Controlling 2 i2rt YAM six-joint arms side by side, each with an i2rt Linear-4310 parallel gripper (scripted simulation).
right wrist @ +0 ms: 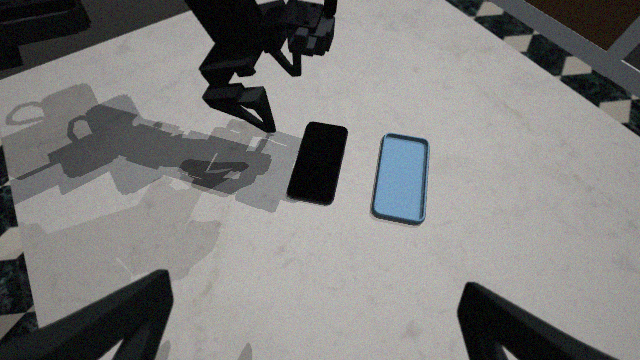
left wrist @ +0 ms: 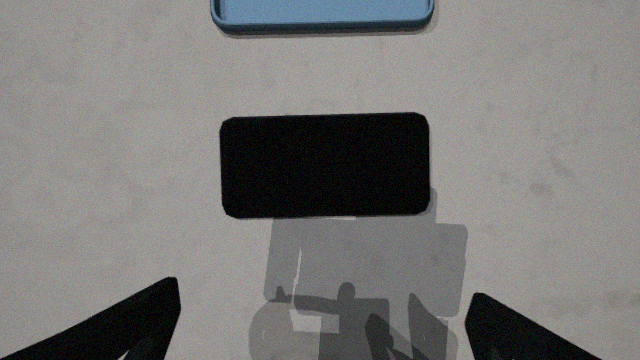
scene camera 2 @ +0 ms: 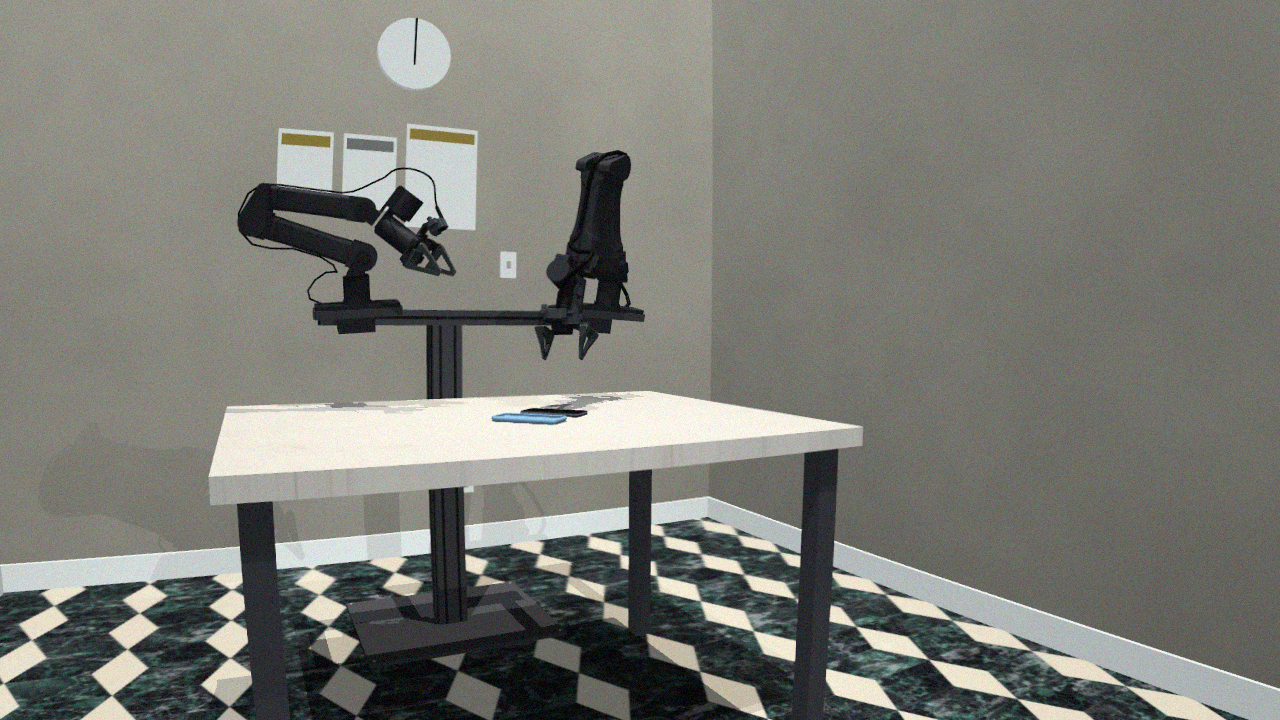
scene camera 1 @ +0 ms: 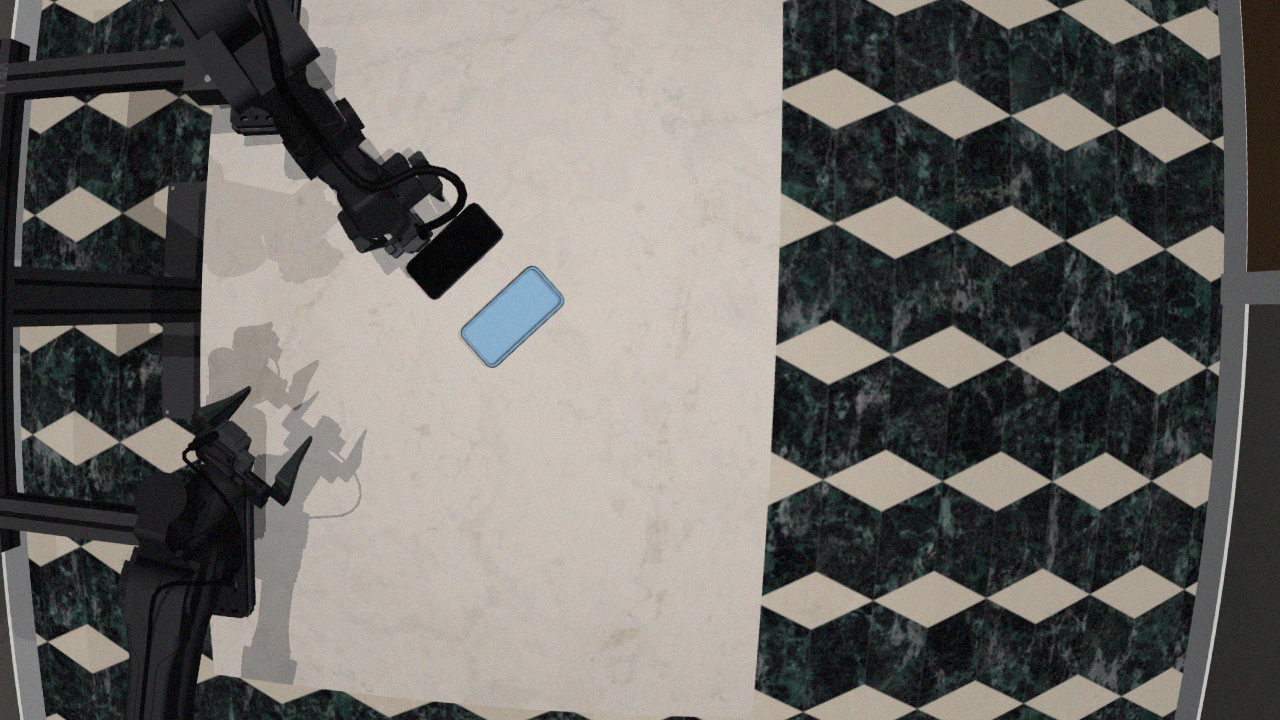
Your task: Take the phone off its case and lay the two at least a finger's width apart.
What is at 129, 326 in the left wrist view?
My left gripper.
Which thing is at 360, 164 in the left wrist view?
A black phone.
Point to a black phone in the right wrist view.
At 315, 176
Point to a light blue case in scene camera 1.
At 531, 299
